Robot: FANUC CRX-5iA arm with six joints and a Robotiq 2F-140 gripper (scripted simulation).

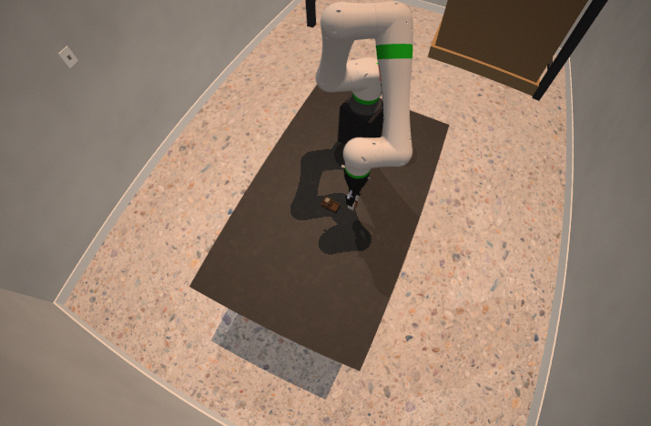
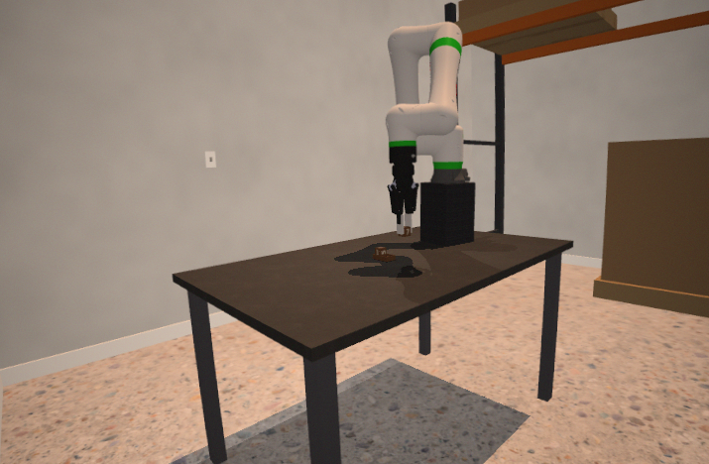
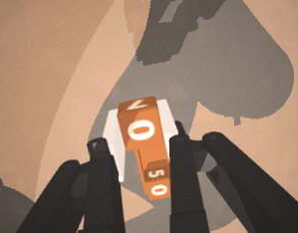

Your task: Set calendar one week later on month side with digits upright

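Right now the brown tray is 130 mm below my hand, 110 mm to the right of it and 20 mm behind it.
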